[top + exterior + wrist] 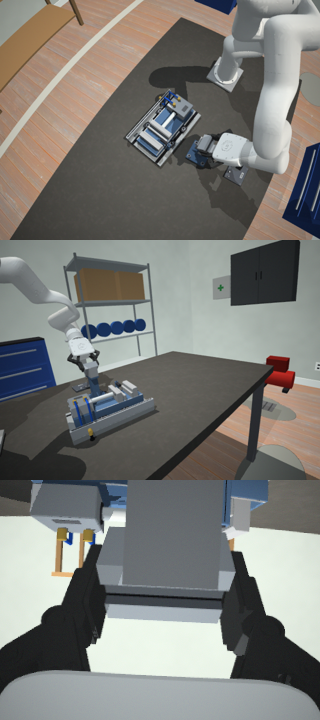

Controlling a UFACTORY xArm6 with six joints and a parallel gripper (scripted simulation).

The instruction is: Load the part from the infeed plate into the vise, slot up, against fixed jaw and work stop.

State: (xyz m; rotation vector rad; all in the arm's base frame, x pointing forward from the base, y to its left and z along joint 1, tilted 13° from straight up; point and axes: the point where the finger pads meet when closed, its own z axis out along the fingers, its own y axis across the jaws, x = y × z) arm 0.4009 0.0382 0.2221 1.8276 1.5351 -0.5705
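Right now the part is right at my hand. The rest, counted from my hand: white cylinder rod: 180 mm to the right, 90 mm below, 50 mm behind; then moving jaw: 190 mm to the right, 90 mm below; then work stop: 160 mm to the right, 70 mm below, 40 mm ahead.
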